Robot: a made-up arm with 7 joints. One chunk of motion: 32 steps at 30 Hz.
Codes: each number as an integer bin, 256 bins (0 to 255) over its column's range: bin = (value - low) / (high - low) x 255, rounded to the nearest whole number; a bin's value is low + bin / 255 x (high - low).
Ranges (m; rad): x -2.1..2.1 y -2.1..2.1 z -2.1..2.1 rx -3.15..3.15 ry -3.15..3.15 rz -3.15..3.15
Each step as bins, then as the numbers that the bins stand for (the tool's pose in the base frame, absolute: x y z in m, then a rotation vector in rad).
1 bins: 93 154 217 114 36 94
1 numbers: -0.5682 0.4365 1.4741 -0.3335 -2.2606 -0.8276
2 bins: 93 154 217 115 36 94
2 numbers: -0.5682 0.4365 1.4741 -0.3088 -2.2606 -0.8276
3 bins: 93 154 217 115 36 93
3 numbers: -0.5682 0.4365 1.4741 -0.3088 -2.2606 -0.8524
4 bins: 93 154 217 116 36 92
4 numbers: -0.5682 0.4365 1.4741 -0.2841 -2.2606 -0.8771
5 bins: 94 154 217 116 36 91
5 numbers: -0.5518 0.4365 1.4741 -0.2841 -2.2606 -0.9018
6 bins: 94 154 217 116 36 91
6 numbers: -0.5518 0.4365 1.4741 -0.2841 -2.2606 -0.9018
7 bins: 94 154 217 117 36 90
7 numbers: -0.5518 0.4365 1.4741 -0.2594 -2.2606 -0.9265
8 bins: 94 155 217 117 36 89
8 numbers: -0.5518 0.4529 1.4741 -0.2594 -2.2606 -0.9512
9 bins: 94 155 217 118 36 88
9 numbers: -0.5518 0.4529 1.4741 -0.2347 -2.2606 -0.9759
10 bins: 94 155 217 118 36 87
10 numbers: -0.5518 0.4529 1.4741 -0.2347 -2.2606 -1.0006
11 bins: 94 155 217 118 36 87
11 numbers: -0.5518 0.4529 1.4741 -0.2347 -2.2606 -1.0006
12 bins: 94 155 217 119 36 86
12 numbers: -0.5518 0.4529 1.4741 -0.2100 -2.2606 -1.0253
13 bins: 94 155 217 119 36 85
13 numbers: -0.5518 0.4529 1.4741 -0.2100 -2.2606 -1.0500
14 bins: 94 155 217 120 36 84
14 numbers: -0.5518 0.4529 1.4741 -0.1853 -2.2606 -1.0747
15 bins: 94 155 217 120 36 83
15 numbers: -0.5518 0.4529 1.4741 -0.1853 -2.2606 -1.0994
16 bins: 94 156 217 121 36 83
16 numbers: -0.5518 0.4694 1.4741 -0.1606 -2.2606 -1.0994
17 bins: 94 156 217 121 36 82
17 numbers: -0.5518 0.4694 1.4741 -0.1606 -2.2606 -1.1241
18 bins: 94 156 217 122 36 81
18 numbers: -0.5518 0.4694 1.4741 -0.1359 -2.2606 -1.1488
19 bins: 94 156 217 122 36 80
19 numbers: -0.5518 0.4694 1.4741 -0.1359 -2.2606 -1.1735
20 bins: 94 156 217 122 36 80
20 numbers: -0.5518 0.4694 1.4741 -0.1359 -2.2606 -1.1735
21 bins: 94 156 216 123 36 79
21 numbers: -0.5518 0.4694 1.4576 -0.1112 -2.2606 -1.1982
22 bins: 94 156 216 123 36 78
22 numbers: -0.5518 0.4694 1.4576 -0.1112 -2.2606 -1.2229
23 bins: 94 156 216 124 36 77
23 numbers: -0.5518 0.4694 1.4576 -0.0865 -2.2606 -1.2476
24 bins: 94 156 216 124 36 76
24 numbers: -0.5518 0.4694 1.4576 -0.0865 -2.2606 -1.2724
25 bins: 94 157 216 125 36 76
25 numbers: -0.5518 0.4859 1.4576 -0.0618 -2.2606 -1.2724
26 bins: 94 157 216 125 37 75
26 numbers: -0.5518 0.4859 1.4576 -0.0618 -2.2359 -1.2971
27 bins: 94 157 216 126 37 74
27 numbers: -0.5518 0.4859 1.4576 -0.0371 -2.2359 -1.3218
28 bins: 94 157 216 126 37 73
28 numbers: -0.5518 0.4859 1.4576 -0.0371 -2.2359 -1.3465
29 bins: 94 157 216 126 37 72
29 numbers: -0.5518 0.4859 1.4576 -0.0371 -2.2359 -1.3712
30 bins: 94 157 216 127 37 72
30 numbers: -0.5518 0.4859 1.4576 -0.0124 -2.2359 -1.3712
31 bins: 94 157 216 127 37 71
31 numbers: -0.5518 0.4859 1.4576 -0.0124 -2.2359 -1.3959
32 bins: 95 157 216 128 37 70
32 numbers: -0.5353 0.4859 1.4576 0.0124 -2.2359 -1.4206
